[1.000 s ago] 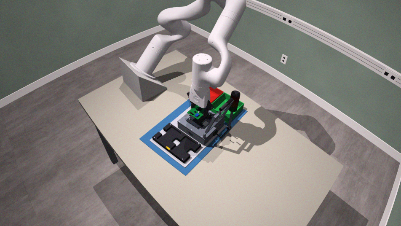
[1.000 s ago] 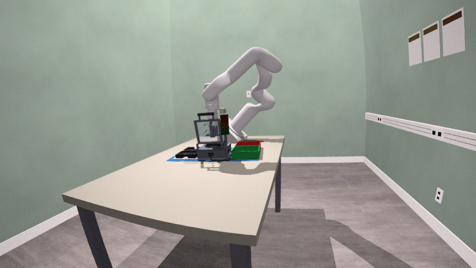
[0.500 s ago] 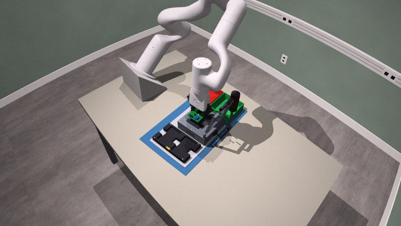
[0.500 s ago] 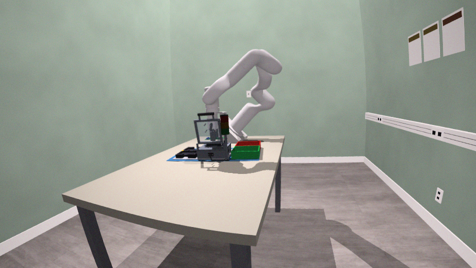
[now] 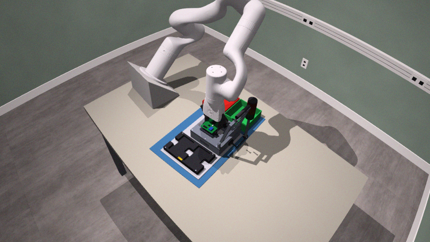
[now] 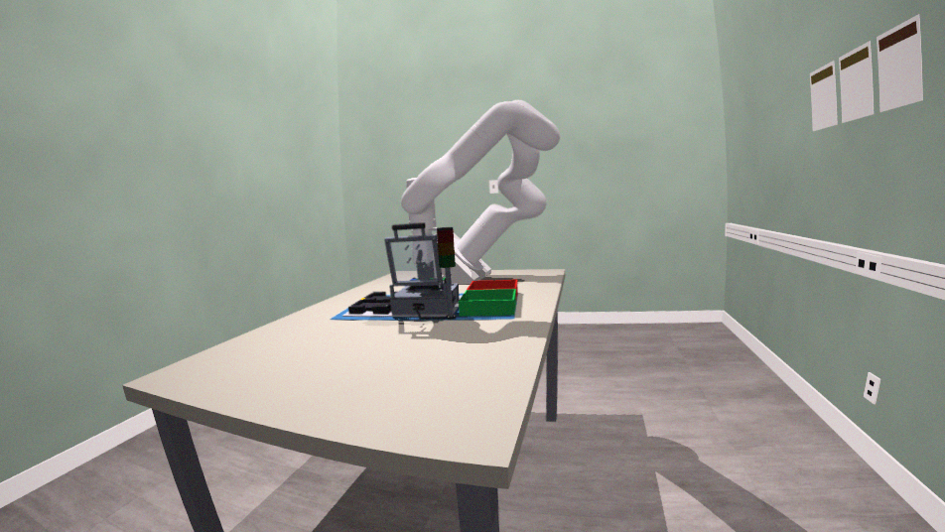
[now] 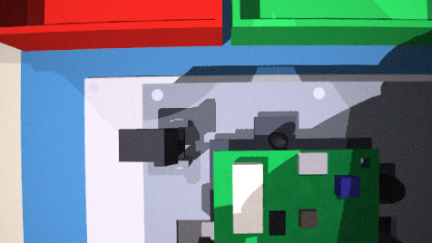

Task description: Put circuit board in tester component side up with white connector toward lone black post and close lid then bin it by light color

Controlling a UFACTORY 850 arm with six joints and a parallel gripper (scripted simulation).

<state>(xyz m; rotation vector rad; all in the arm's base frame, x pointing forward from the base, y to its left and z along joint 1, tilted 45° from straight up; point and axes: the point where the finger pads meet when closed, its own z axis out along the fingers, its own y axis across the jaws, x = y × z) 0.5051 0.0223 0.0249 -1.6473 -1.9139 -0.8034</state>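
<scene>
The green circuit board is right at my hand. From my hand the other things lie so: black latch part (7 cm behind, 5 cm to the left); then green bin (2 cm ahead, 20 cm to the left, 8 cm below); then lid (12 cm ahead, 2 cm to the left, 9 cm above).
</scene>
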